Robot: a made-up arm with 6 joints. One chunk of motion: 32 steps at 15 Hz.
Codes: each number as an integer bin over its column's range. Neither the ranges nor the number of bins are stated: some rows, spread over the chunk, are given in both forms.
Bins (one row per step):
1: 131 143 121 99 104 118
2: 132 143 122 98 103 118
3: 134 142 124 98 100 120
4: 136 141 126 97 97 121
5: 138 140 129 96 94 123
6: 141 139 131 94 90 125
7: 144 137 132 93 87 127
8: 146 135 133 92 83 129
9: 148 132 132 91 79 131
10: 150 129 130 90 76 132
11: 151 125 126 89 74 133
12: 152 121 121 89 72 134
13: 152 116 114 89 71 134
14: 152 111 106 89 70 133
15: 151 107 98 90 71 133
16: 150 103 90 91 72 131
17: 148 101 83 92 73 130
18: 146 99 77 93 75 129
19: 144 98 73 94 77 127
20: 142 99 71 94 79 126
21: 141 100 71 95 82 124
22: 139 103 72 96 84 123
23: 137 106 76 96 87 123
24: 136 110 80 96 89 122
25: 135 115 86 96 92 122
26: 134 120 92 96 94 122
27: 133 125 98 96 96 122
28: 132 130 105 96 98 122
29: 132 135 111 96 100 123
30: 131 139 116 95 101 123
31: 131 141 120 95 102 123
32: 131 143 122 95 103 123
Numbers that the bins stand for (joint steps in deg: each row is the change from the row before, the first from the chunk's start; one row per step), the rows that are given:
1: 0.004 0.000 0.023 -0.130 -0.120 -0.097
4: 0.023 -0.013 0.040 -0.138 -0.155 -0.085
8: 0.063 -0.052 0.064 -0.158 -0.227 -0.054
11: 0.082 -0.116 0.040 -0.171 -0.273 -0.039
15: 0.082 -0.232 -0.056 -0.166 -0.288 -0.039
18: 0.063 -0.283 -0.127 -0.154 -0.268 -0.054
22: 0.035 -0.258 -0.144 -0.142 -0.222 -0.077
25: 0.019 -0.180 -0.097 -0.142 -0.181 -0.081
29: 0.008 -0.052 -0.011 -0.142 -0.140 -0.077
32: 0.004 0.000 0.026 -0.146 -0.125 -0.077
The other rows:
2: 0.008 0.000 0.026 -0.134 -0.125 -0.097
3: 0.015 -0.007 0.033 -0.134 -0.140 -0.089
5: 0.031 -0.020 0.050 -0.142 -0.171 -0.077
6: 0.043 -0.026 0.057 -0.150 -0.191 -0.070
7: 0.055 -0.039 0.060 -0.154 -0.206 -0.062
9: 0.070 -0.071 0.060 -0.162 -0.247 -0.047
10: 0.078 -0.090 0.054 -0.166 -0.263 -0.043
12: 0.086 -0.142 0.023 -0.171 -0.283 -0.035
13: 0.086 -0.174 -0.001 -0.171 -0.288 -0.035
14: 0.086 -0.206 -0.028 -0.171 -0.293 -0.039
16: 0.078 -0.258 -0.083 -0.162 -0.283 -0.047
17: 0.070 -0.270 -0.107 -0.158 -0.278 -0.050
19: 0.055 -0.290 -0.141 -0.150 -0.257 -0.062
20: 0.047 -0.283 -0.148 -0.150 -0.247 -0.066
21: 0.043 -0.277 -0.148 -0.146 -0.232 -0.073
23: 0.027 -0.238 -0.131 -0.142 -0.206 -0.077
24: 0.023 -0.213 -0.117 -0.142 -0.196 -0.081
26: 0.015 -0.148 -0.076 -0.142 -0.171 -0.081
27: 0.012 -0.116 -0.056 -0.142 -0.161 -0.081
28: 0.008 -0.084 -0.032 -0.142 -0.150 -0.081
30: 0.004 -0.026 0.006 -0.146 -0.135 -0.077
31: 0.004 -0.013 0.019 -0.146 -0.130 -0.077

